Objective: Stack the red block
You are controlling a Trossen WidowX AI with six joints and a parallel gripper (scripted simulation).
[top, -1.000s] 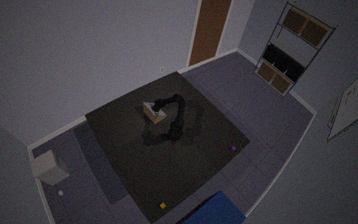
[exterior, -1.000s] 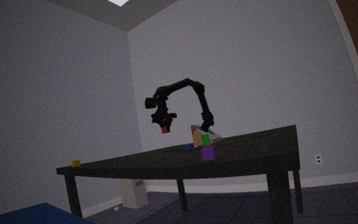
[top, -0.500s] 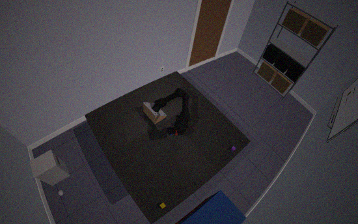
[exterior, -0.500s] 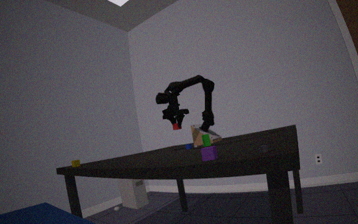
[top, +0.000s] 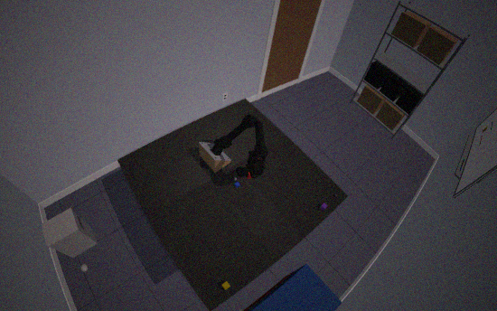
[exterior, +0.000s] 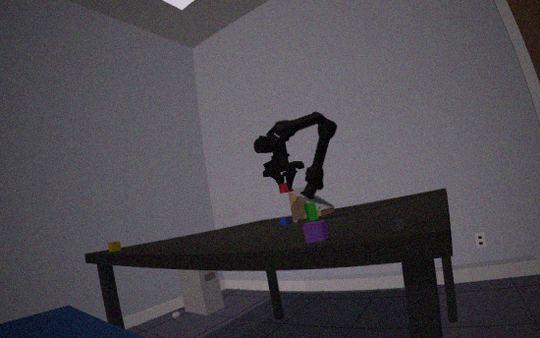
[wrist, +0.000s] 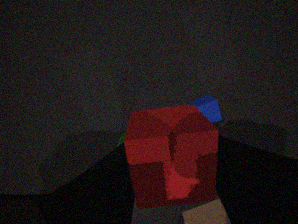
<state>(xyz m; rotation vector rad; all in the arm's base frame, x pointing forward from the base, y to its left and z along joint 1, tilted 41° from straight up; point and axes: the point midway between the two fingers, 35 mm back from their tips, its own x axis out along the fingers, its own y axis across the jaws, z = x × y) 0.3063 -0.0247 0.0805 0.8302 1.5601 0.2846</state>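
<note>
Now: gripper tip 120 mm above the blue block, 50 mm to the left of it and 50 mm past it. Also, from my gripper tip: red block (10 mm above); yellow block (590 mm to the right, 420 mm ahead, 120 mm below); purple block (510 mm ahead, 280 mm to the left, 120 mm below).
</note>
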